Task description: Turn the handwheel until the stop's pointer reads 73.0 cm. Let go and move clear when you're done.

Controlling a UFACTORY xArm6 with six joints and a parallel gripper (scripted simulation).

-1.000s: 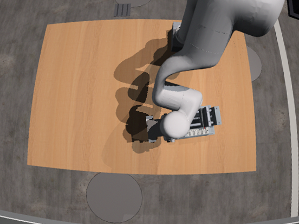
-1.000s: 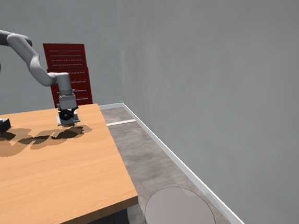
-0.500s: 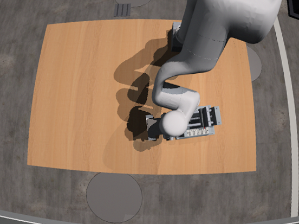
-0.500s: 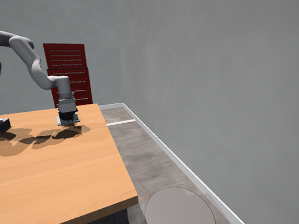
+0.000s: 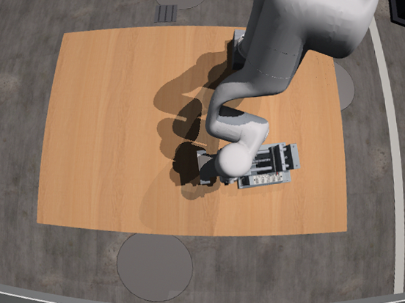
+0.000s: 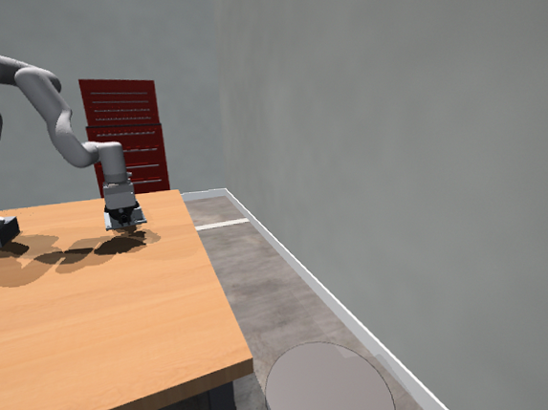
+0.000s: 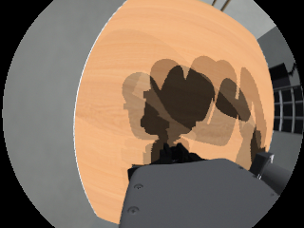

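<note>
Now: hand 10 mm past the black handwheel and 20 mm to the right of it. The rest, counted from my hand: stop 50 mm behind, 180 mm to the left, 40 mm above.
</note>
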